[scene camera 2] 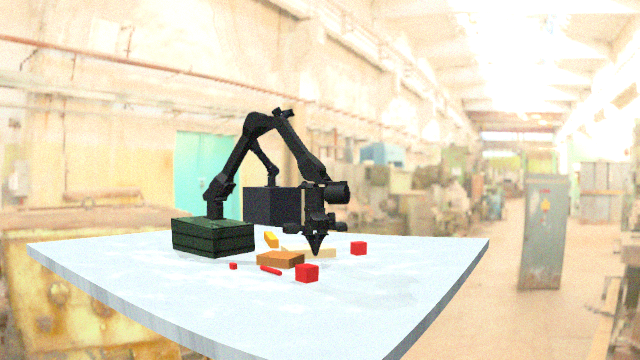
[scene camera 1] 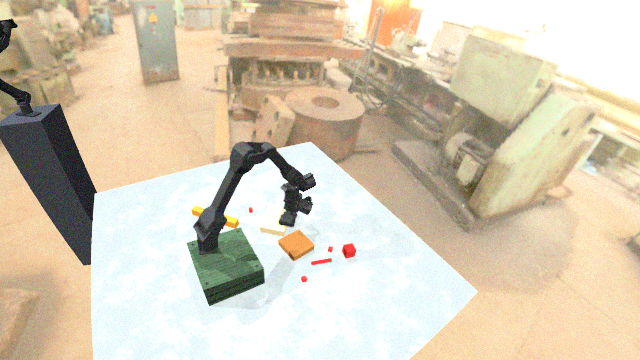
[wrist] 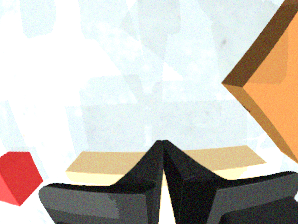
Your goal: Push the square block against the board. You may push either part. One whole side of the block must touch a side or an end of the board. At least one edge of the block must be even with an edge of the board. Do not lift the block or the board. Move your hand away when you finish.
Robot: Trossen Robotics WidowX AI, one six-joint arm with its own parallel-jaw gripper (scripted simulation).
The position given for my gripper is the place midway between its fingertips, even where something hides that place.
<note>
I see my gripper (scene camera 2: 315, 255) and a square block (scene camera 2: 283, 260).
My gripper is seen too in the wrist view (wrist: 162, 145).
</note>
